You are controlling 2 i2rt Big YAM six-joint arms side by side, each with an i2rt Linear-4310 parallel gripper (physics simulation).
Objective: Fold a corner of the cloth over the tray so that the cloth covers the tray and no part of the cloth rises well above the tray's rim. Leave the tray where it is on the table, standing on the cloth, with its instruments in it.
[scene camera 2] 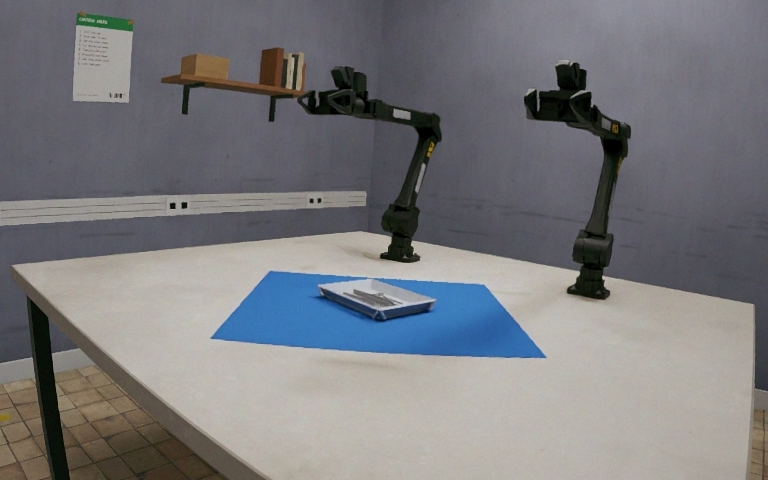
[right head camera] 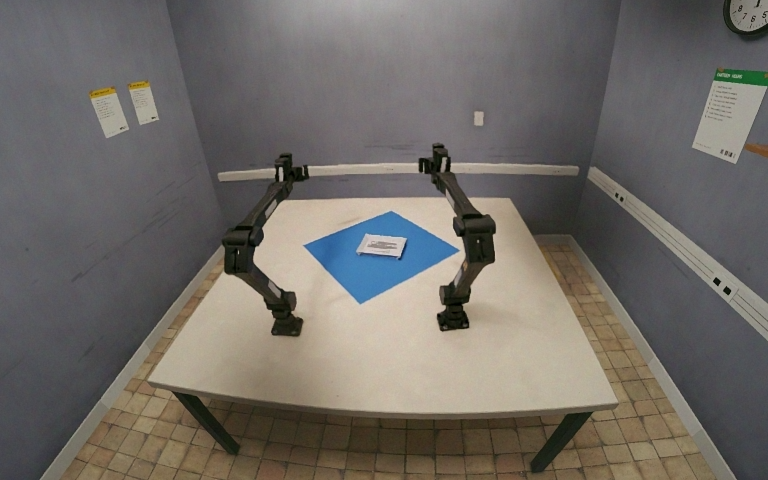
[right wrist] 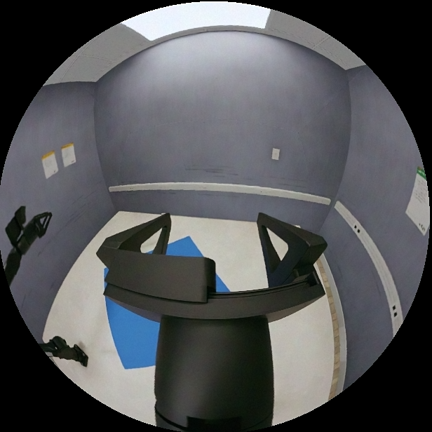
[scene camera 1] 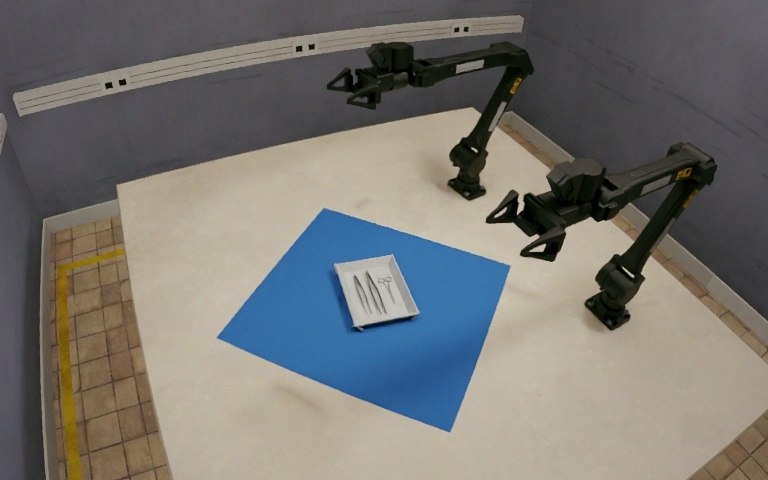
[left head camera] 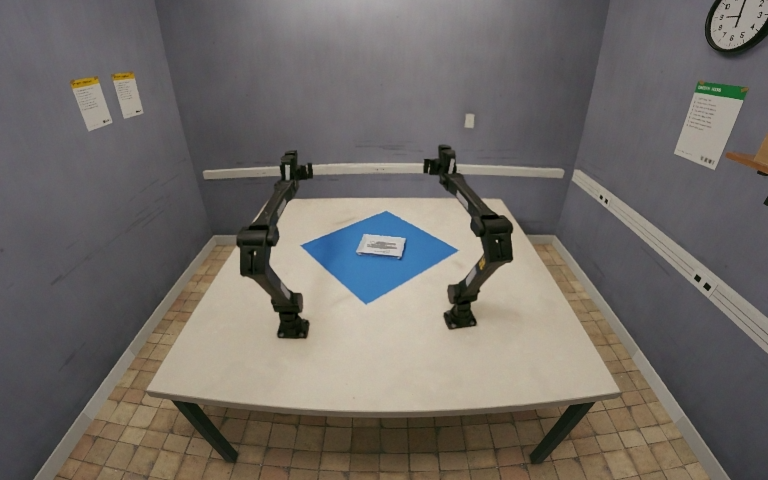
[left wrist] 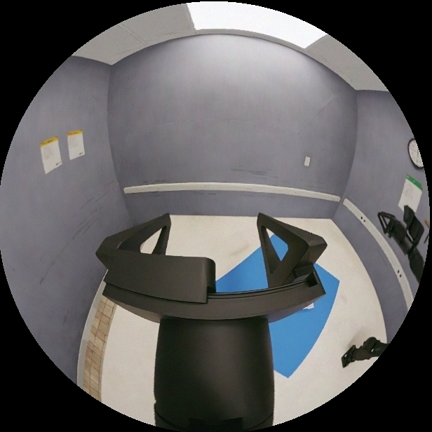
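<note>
The blue cloth [left head camera: 339, 271] [right head camera: 345, 271] [scene camera 1: 283, 305] [scene camera 2: 271, 316] lies flat and unfolded, a diamond in the head views. The white tray [left head camera: 376, 255] [scene camera 1: 403, 283] [scene camera 2: 404, 310] stands near its middle, uncovered. In scene camera 1, two tweezer-like instruments [scene camera 1: 374, 291] and small scissors [scene camera 1: 387, 287] lie in the tray. My left gripper [left head camera: 305, 170] [scene camera 1: 505, 236] [scene camera 2: 556, 104] [left wrist: 213, 217] is open and empty, high above the table. My right gripper [left head camera: 430, 165] [scene camera 1: 338, 95] [scene camera 2: 321, 103] [right wrist: 213, 217] is also open and empty, at similar height. Neither touches the cloth.
The pale table [left head camera: 362, 362] [scene camera 1: 566, 407] carries both arm bases, the left base [left head camera: 292, 328] and the right base [left head camera: 459, 318], on the near side of the cloth in the head views. A wall shelf [scene camera 2: 237, 86] with a box and books shows in scene camera 2.
</note>
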